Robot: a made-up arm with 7 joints.
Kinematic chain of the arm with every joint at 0, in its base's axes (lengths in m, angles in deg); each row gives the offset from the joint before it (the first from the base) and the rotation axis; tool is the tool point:
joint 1: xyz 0 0.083 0 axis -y
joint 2: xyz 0 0.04 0 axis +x
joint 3: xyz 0 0 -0.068 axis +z
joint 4: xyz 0 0 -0.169 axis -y
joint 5: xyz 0 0 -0.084 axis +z
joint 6: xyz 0 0 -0.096 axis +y
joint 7: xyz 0 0 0 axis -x
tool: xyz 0 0 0
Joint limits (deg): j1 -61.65..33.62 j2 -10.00..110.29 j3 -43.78..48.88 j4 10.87..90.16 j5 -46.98..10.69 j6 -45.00..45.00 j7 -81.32..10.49
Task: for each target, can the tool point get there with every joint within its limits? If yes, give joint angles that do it. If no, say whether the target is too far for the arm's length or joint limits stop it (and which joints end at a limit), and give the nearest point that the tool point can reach.
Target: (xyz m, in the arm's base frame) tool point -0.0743 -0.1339 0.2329
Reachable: no: joint limits stop it (at a limit: joint 1, joint 2, joint 3, joint 4) | nearest point -0.0173 0.2978 0.2397 | short by 0.436 m
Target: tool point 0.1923 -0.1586 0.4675
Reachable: no: too far | nearest point 0.0914 0.2978 0.2223 | short by 0.528 m
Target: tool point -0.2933 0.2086 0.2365
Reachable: no: joint limits stop it (at a limit: joint 1, joint 2, joint 3, joint 4) | nearest point -0.0173 0.2978 0.2397 | short by 0.290 m
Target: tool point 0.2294 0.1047 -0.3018
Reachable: yes | joints 16.45 1.04 -10.42 49.45 -13.76 36.31 1.50
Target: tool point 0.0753 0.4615 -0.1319
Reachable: yes | joints -41.34 76.27 12.74 54.91 -13.16 9.57 -1.63
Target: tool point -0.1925 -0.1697 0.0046
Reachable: no: joint limits stop it (at a limit: joint 1, joint 2, joint 3, joint 4) | nearest point -0.1242 -0.0407 -0.2147 | short by 0.263 m
